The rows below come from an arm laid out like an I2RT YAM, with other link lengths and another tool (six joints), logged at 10 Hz.
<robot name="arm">
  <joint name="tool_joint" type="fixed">
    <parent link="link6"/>
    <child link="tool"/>
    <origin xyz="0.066 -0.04 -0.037" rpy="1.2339 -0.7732 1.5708"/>
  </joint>
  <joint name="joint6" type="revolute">
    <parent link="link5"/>
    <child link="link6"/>
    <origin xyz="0.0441 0 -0.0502" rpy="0 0 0"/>
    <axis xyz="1 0 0"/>
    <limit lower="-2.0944" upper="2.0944"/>
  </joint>
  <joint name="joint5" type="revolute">
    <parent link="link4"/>
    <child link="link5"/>
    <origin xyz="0.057 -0.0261 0.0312" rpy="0 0 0"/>
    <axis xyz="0 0 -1"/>
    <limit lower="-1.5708" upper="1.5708"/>
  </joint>
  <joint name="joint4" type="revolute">
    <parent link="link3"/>
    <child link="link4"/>
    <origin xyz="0.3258 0.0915 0.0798" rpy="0 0 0"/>
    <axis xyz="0 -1 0"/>
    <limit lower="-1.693" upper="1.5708"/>
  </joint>
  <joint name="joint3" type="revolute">
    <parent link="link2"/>
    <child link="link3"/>
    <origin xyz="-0.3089 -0.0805 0" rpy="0 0 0"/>
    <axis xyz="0 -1 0"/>
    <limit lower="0" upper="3.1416"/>
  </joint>
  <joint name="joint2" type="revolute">
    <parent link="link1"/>
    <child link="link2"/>
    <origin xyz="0.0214 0.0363 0.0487" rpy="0 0 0"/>
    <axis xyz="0 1 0"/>
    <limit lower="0" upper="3.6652"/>
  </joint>
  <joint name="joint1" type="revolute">
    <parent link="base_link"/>
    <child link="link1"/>
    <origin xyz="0 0 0.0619" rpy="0 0 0"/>
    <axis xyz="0 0 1"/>
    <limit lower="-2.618" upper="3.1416"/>
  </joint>
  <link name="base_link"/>
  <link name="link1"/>
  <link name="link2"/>
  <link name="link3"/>
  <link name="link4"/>
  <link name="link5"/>
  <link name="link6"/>
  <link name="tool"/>
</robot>
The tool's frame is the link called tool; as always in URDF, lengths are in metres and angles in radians.
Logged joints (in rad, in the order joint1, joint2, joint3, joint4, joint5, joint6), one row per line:
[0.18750, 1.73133, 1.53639, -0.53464, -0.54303, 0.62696]
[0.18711, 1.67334, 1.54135, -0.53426, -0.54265, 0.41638]
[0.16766, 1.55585, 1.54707, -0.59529, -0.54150, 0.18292]
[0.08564, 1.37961, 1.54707, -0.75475, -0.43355, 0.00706]
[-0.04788, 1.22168, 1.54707, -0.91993, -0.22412, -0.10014]
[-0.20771, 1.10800, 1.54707, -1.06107, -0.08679, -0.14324]
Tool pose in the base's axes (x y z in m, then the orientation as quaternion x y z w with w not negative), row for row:
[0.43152, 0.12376, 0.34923, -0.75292, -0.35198, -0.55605, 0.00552]
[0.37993, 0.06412, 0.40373, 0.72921, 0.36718, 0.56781, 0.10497]
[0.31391, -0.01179, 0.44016, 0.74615, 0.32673, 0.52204, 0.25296]
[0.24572, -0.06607, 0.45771, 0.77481, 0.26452, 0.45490, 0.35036]
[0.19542, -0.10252, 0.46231, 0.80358, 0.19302, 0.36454, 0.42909]
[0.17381, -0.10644, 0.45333, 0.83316, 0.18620, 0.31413, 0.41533]
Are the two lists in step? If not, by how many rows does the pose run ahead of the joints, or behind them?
The pose runs 2 rows ahead of the joints: the pose in row i belongs to the joints in row i + 2.
